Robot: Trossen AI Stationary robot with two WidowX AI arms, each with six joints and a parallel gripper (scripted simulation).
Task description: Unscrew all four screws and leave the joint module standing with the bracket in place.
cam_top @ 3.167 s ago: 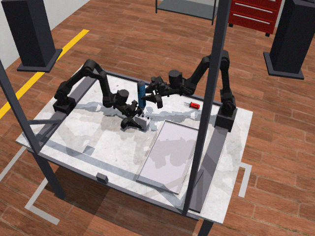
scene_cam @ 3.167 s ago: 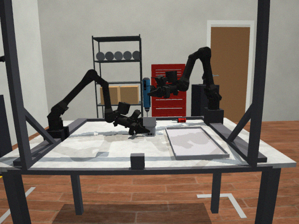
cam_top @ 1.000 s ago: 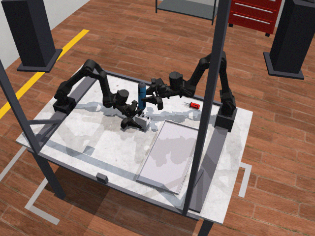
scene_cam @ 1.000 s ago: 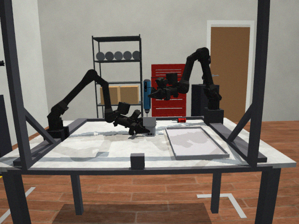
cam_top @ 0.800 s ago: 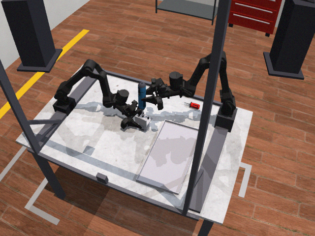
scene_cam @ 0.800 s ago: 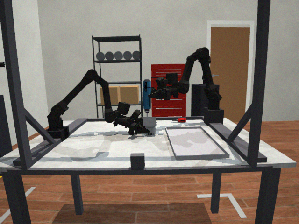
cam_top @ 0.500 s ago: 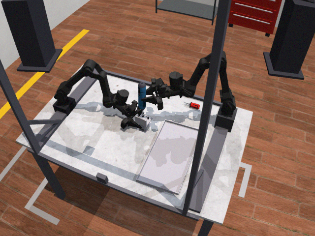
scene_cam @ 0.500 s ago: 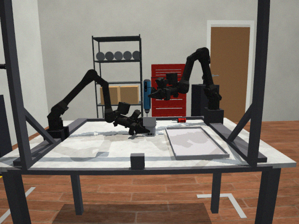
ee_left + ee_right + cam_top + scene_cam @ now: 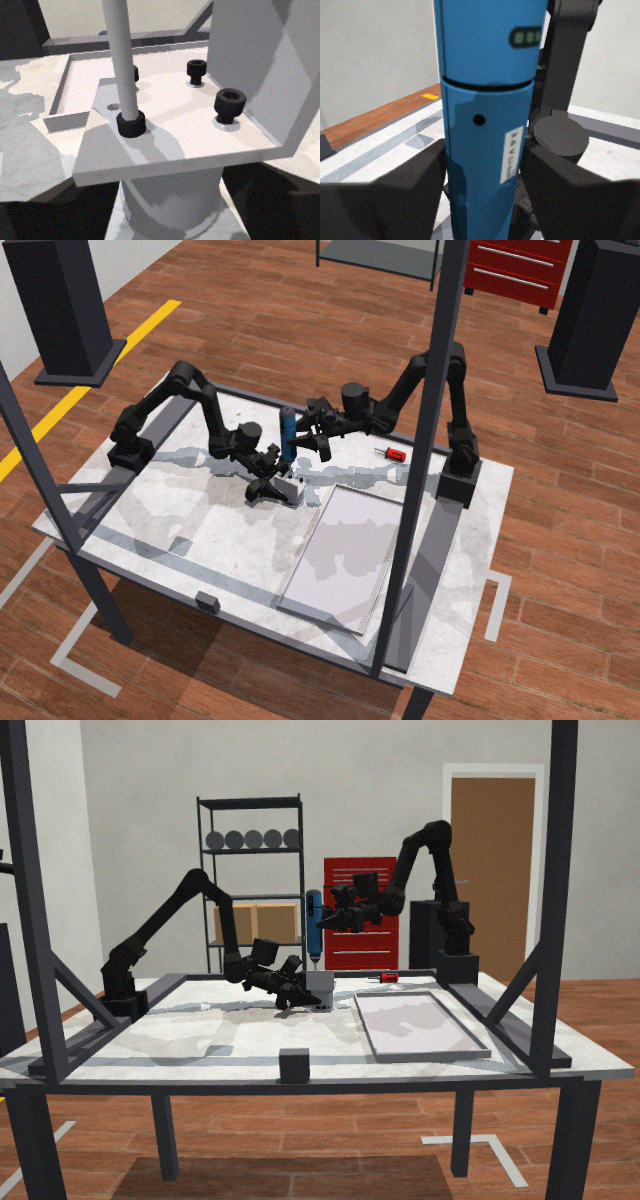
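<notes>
My left gripper is now 1 cm past the joint module, 3 cm to the left of it and 1 cm above it. The rest, counted from my left hand: screwdriver bit: 1 cm ahead, 2 cm to the right, 5 cm above; then grey bracket: 1 cm behind, 2 cm to the right, 4 cm above; then shallow tray: 18 cm behind, 19 cm to the right, 3 cm below.
</notes>
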